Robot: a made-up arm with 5 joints.
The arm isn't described. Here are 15 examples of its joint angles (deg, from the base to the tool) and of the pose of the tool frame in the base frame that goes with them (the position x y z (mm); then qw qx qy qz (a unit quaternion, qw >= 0)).
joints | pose
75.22 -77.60 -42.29 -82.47 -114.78 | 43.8 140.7 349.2 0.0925 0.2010 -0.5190 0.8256
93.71 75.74 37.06 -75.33 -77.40 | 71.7 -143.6 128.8 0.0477 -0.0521 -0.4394 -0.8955
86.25 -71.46 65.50 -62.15 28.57 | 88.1 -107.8 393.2 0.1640 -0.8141 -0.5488 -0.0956
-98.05 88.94 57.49 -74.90 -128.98 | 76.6 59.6 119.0 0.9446 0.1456 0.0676 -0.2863
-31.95 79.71 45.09 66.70 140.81 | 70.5 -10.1 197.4 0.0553 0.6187 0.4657 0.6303
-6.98 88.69 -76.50 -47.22 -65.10 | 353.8 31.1 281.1 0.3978 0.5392 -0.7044 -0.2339
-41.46 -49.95 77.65 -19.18 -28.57 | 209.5 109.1 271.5 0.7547 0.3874 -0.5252 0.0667
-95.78 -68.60 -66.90 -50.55 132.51 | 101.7 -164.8 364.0 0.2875 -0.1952 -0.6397 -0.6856
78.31 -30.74 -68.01 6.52 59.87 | 81.2 -1.1 509.2 0.0191 0.9250 0.3795 -0.0036
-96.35 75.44 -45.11 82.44 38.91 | 66.4 167.2 149.1 0.3950 -0.0990 0.1708 0.8972
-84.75 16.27 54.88 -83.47 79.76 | 102.5 190.6 256.0 0.0996 0.0528 -0.7771 0.6192
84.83 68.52 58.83 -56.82 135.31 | 88.7 -84.9 122.3 0.9015 -0.1602 0.0541 0.3984
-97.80 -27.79 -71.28 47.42 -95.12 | 77.3 56.2 492.9 0.3285 0.9357 0.1291 -0.0003
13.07 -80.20 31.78 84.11 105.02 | 183.5 -25.4 323.3 0.6338 -0.3856 -0.2442 0.6245
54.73 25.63 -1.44 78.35 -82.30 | 173.8 -131.8 208.1 0.3414 -0.0286 0.1054 -0.9335
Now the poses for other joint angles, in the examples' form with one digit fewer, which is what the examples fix.
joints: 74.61 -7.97 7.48 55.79 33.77
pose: 132 -185 277 0.886 -0.238 -0.180 -0.355
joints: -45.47 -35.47 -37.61 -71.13 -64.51
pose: 68 -18 473 0.447 -0.741 0.493 -0.086
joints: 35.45 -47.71 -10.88 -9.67 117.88
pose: 147 -48 484 0.145 -0.950 -0.250 0.121
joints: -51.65 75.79 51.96 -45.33 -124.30
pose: 127 53 110 0.789 0.066 -0.001 -0.610
